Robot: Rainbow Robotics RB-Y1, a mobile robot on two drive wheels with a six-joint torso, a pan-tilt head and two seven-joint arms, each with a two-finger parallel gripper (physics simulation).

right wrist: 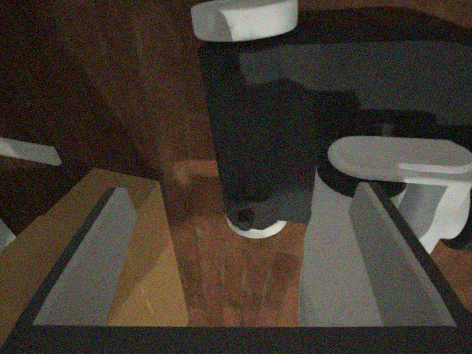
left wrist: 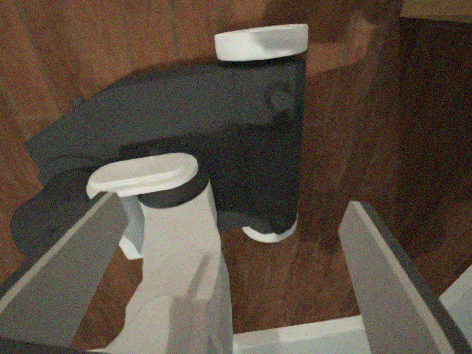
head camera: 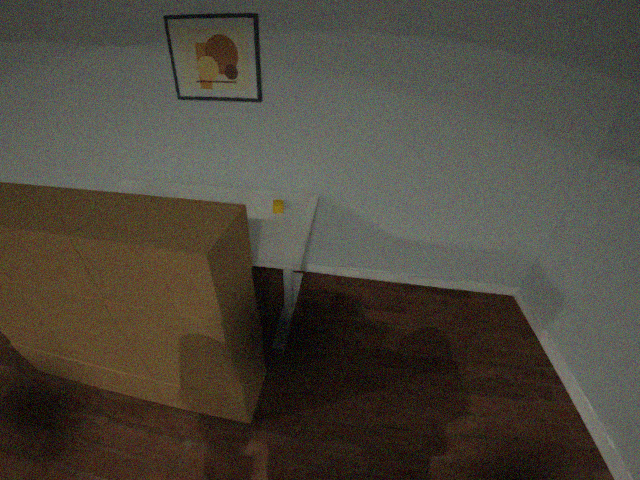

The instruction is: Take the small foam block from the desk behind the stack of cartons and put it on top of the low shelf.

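Note:
Both my left gripper (left wrist: 229, 211) and my right gripper (right wrist: 240, 199) are visible to me. I also see a white desk (head camera: 278, 240) and a framed picture (head camera: 214, 57). There is a stack of brown cartons (head camera: 152, 297) too, and the right wrist view gives me another sight of the stack of brown cartons (right wrist: 149, 292).

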